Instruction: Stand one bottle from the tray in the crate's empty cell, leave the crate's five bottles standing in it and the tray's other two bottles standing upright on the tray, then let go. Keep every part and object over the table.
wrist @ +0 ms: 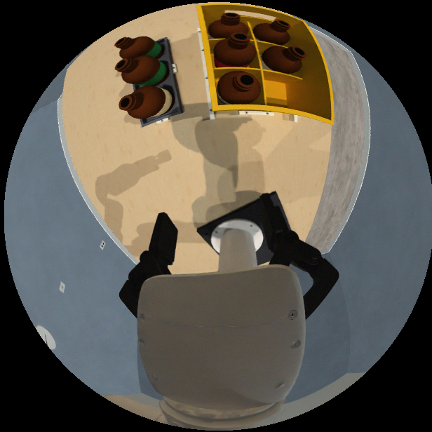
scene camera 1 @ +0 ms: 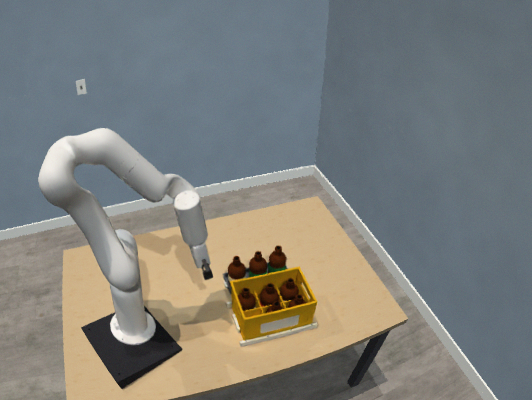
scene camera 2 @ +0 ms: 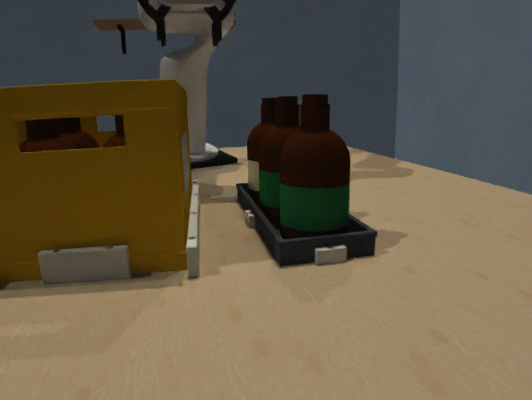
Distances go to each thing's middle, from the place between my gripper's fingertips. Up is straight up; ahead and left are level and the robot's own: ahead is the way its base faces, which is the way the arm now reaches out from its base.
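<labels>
Pale strip (scene camera 2: 192,245) seen 240 mm below my hand, 40 mm to the right of it and 220 mm ahead of it.
</labels>
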